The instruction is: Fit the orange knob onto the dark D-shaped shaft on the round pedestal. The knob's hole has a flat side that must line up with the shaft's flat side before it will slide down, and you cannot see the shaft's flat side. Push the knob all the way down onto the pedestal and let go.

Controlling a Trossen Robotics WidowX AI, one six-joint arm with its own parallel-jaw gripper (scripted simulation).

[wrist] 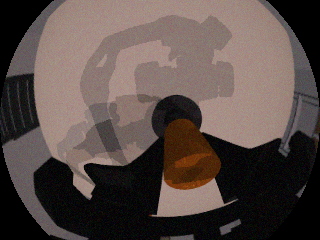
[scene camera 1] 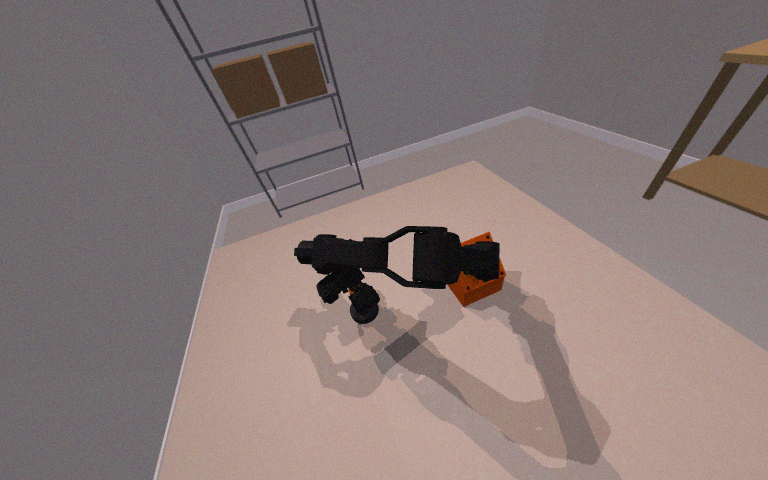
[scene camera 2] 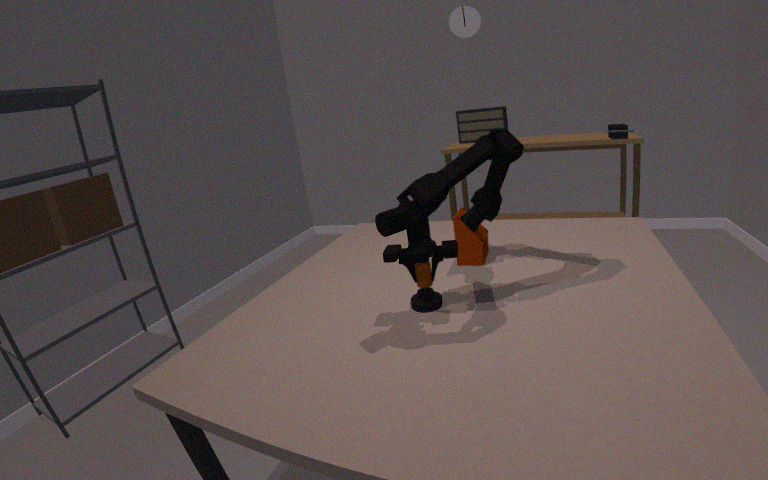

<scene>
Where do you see an orange knob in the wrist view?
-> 189, 161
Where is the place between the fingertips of my gripper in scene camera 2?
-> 424, 281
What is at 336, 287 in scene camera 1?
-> My gripper.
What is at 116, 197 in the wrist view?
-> My gripper.
</scene>
